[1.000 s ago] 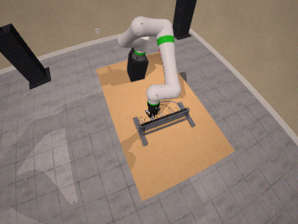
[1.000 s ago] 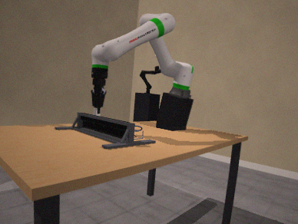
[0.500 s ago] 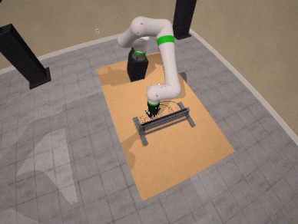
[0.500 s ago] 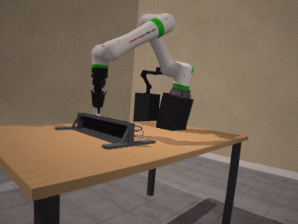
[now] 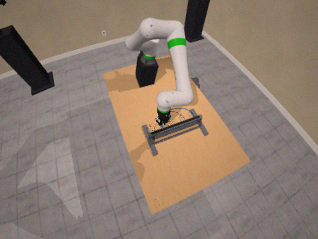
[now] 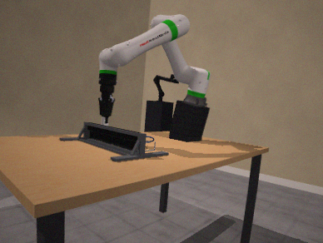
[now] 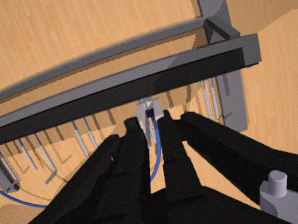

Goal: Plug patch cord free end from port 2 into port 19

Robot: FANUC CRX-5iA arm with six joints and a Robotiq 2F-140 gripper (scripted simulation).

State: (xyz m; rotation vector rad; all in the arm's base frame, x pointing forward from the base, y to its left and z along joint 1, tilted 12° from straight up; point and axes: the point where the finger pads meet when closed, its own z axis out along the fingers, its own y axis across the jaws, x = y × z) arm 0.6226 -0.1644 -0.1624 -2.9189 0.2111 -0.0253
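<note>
My gripper is now 30 mm above the plug and 10 mm short of it.
</note>
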